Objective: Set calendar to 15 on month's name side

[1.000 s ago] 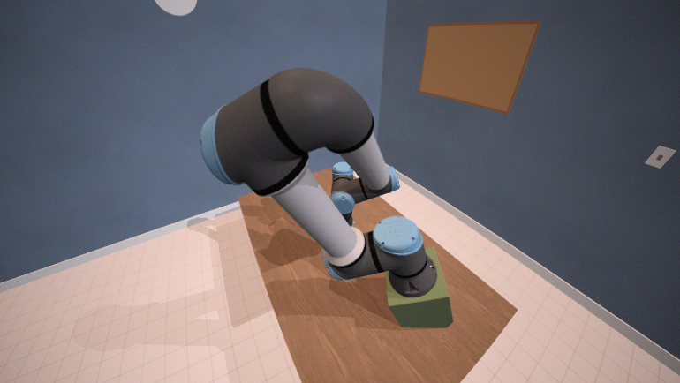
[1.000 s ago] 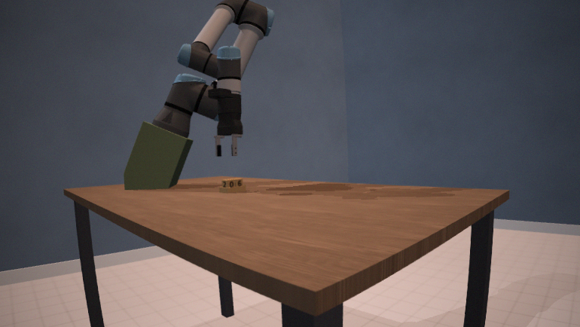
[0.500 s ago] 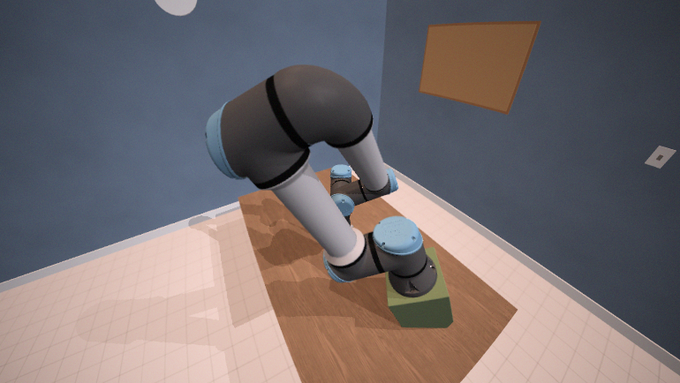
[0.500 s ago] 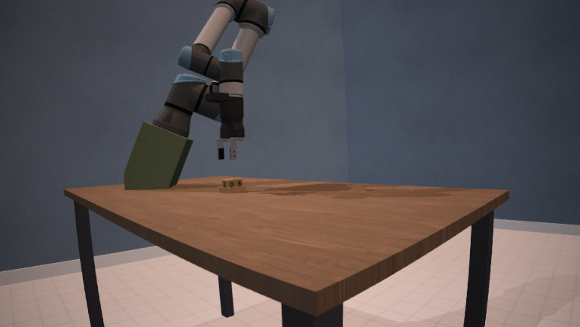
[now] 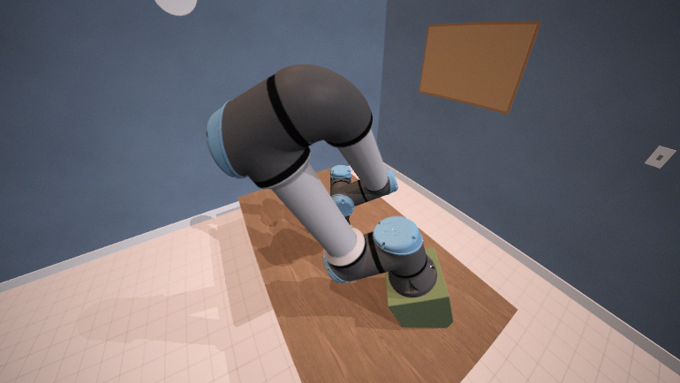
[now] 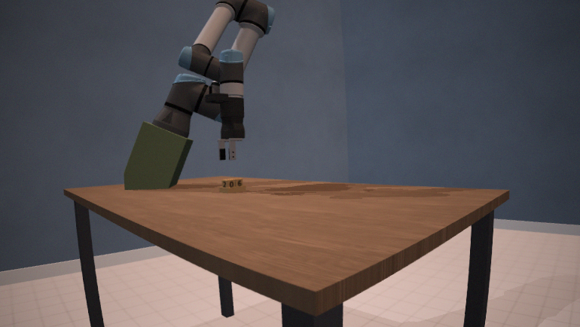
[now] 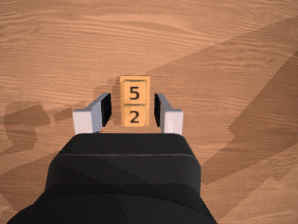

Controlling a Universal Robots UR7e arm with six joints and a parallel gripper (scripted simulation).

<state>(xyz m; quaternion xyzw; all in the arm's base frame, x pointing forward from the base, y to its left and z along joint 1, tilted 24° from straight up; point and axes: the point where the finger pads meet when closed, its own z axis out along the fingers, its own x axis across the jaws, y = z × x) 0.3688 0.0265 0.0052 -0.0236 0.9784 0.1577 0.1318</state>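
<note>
Right now my hand is 9 cm above the wooden cube. Also, from my hand: wooden tray (11 cm below, 2 cm to the left).
</note>
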